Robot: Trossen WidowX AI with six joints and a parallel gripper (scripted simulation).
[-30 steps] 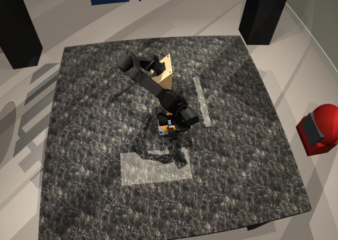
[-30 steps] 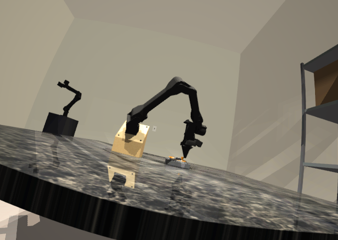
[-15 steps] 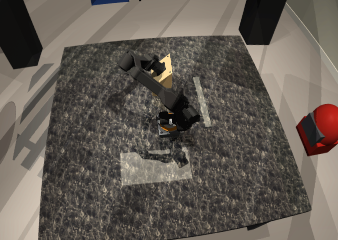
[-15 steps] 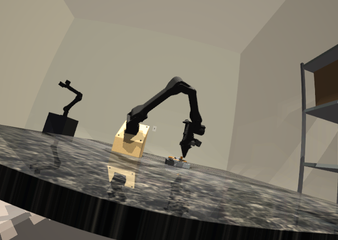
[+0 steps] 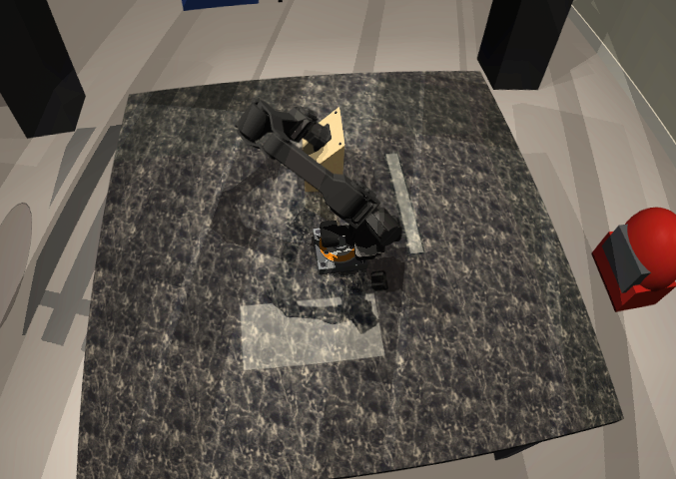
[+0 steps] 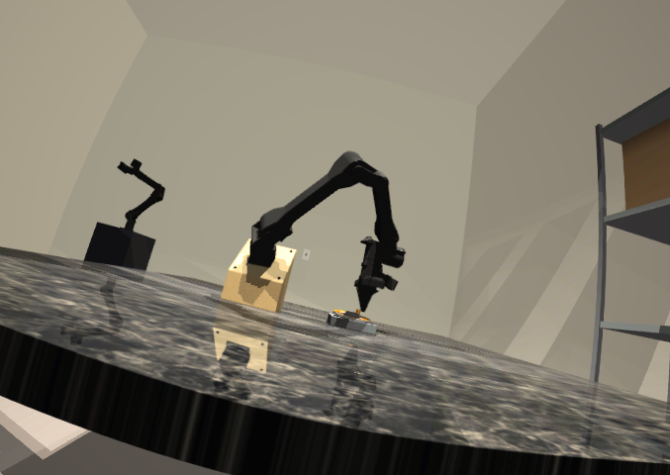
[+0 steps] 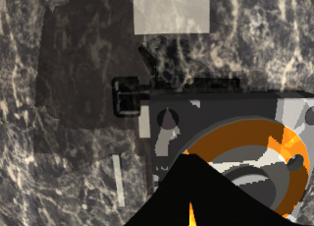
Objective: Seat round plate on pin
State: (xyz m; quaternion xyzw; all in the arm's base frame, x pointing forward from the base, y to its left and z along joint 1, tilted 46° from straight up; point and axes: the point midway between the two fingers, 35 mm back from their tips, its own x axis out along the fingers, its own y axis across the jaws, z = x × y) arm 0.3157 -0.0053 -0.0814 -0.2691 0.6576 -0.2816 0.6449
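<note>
The square grey base is 4 cm to the right of my gripper tip, 3 cm behind it and 2 cm below it.
</note>
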